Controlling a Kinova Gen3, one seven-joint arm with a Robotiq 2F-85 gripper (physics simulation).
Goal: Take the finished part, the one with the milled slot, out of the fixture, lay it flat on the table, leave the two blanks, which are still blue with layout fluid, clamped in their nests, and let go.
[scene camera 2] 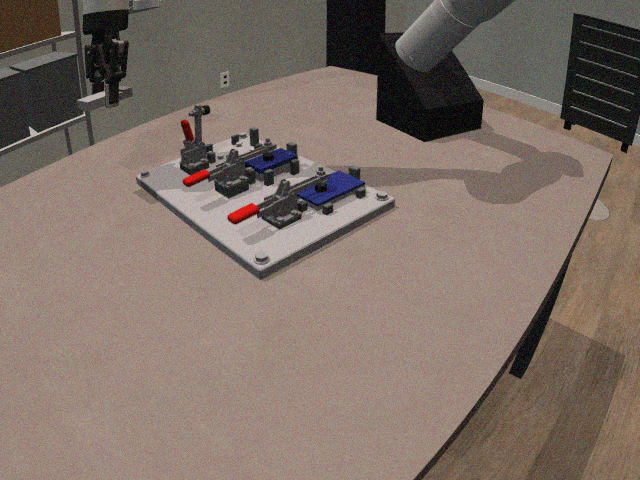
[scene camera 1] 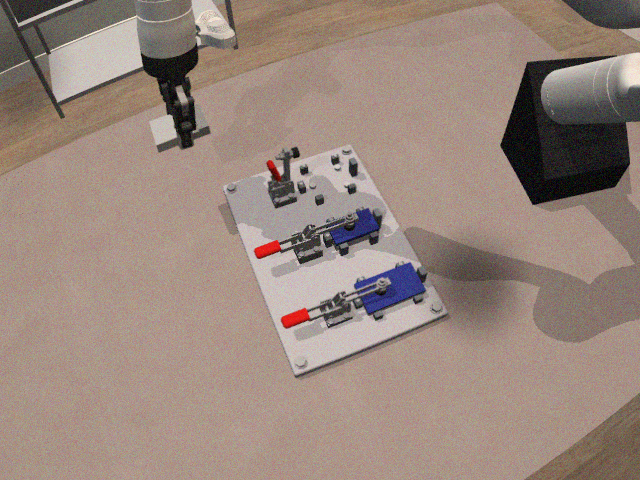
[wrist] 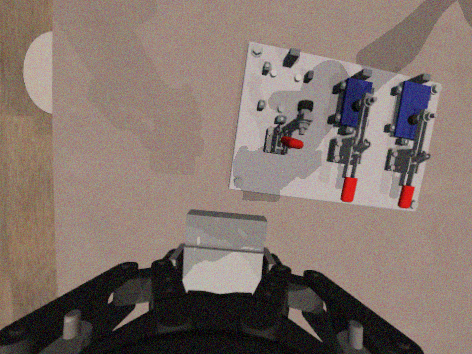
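Seen in the pictures: gripper, between the fingertips: point(scene camera 2: 104, 105) point(scene camera 1: 180, 133) point(wrist: 223, 256); arm's base, origin of its link: point(scene camera 2: 414, 54) point(scene camera 1: 563, 97).
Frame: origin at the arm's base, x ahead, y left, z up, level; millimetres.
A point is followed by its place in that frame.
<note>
The finished part point(scene camera 1: 163, 133) @[x 621, y -114, z 18 mm] point(scene camera 2: 89, 101) @[x 630, y -95, z 19 mm] point(wrist: 225, 231) @[x 567, y -129, z 17 mm] is a pale grey block, with a dark line across its face in the wrist view. My gripper point(scene camera 1: 183, 131) @[x 598, y -125, z -4 mm] point(scene camera 2: 104, 96) @[x 598, y -125, z -4 mm] point(wrist: 223, 256) @[x 598, y -125, z -4 mm] is shut on it by two opposite sides and holds it above the table, off the fixture plate point(scene camera 1: 356, 341) @[x 448, y 209, z -143 mm] point(scene camera 2: 305, 240) @[x 468, y 215, z -143 mm] point(wrist: 310, 184) @[x 528, y 13, z -143 mm], beyond the open clamp's end. The part looks roughly level. Its underside is hidden. One blue blank point(scene camera 1: 367, 222) @[x 369, y 48, z -117 mm] point(scene camera 2: 283, 158) @[x 379, y 59, z -117 mm] point(wrist: 357, 90) @[x 373, y 41, z -117 mm] sits clamped in the middle nest, the other blue blank point(scene camera 1: 405, 286) @[x 356, y 161, z -127 mm] point(scene camera 2: 341, 186) @[x 365, y 166, z -127 mm] point(wrist: 414, 97) @[x 355, y 150, z -127 mm] in the end nest. The third nest is empty.
The empty nest's toggle clamp point(scene camera 1: 282, 193) @[x 472, y -51, z -120 mm] point(scene camera 2: 194, 156) @[x 474, y -51, z -117 mm] point(wrist: 276, 141) @[x 476, y -69, z -101 mm] stands open with its arm raised. The black robot base point(scene camera 1: 578, 160) @[x -5, y 80, z -74 mm] point(scene camera 2: 429, 105) @[x 56, y 84, z -84 mm] stands on the table point(scene camera 1: 129, 310) @[x 756, y 47, z -158 mm] point(scene camera 2: 180, 361) @[x 682, y 279, z -158 mm] point(wrist: 125, 210) @[x 627, y -284, z -158 mm]. The table's edge lies near the held part.
</note>
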